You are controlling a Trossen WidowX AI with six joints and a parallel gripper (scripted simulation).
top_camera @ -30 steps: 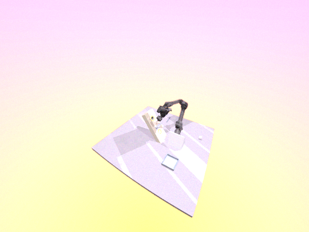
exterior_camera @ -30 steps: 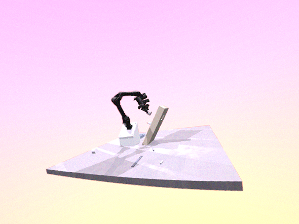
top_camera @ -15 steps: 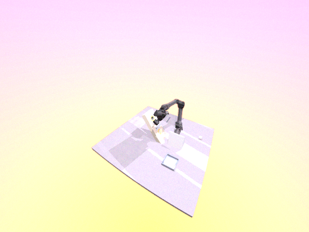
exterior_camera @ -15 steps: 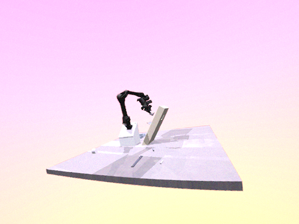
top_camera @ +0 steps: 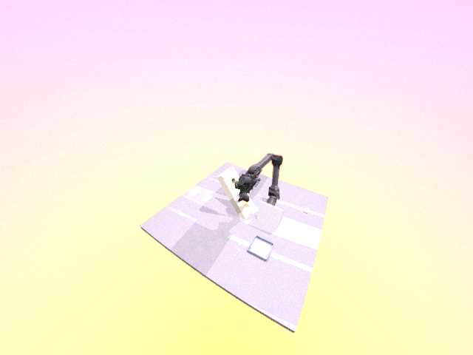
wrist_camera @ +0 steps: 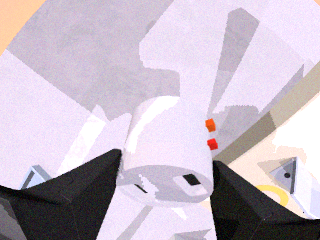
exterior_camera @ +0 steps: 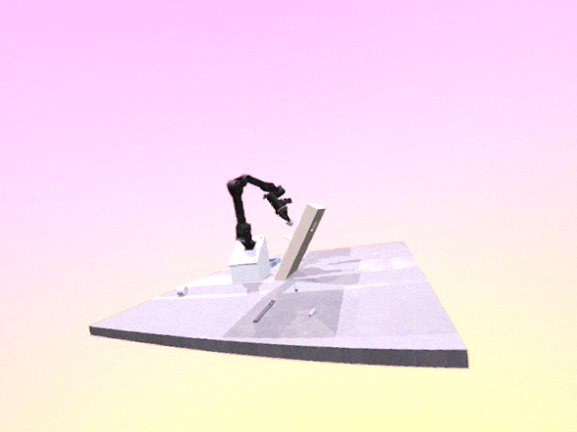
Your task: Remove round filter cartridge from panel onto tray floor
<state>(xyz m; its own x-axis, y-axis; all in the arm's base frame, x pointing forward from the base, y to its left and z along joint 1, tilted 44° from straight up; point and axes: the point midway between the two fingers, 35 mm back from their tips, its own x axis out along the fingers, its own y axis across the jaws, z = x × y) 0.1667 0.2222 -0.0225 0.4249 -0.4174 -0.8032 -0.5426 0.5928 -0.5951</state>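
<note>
The tray lies 270 mm below my gripper tip, 270 mm behind it and 90 mm to the left of it. From my gripper tip the other things lie so: round filter cartridge (right at my gripper tip).
</note>
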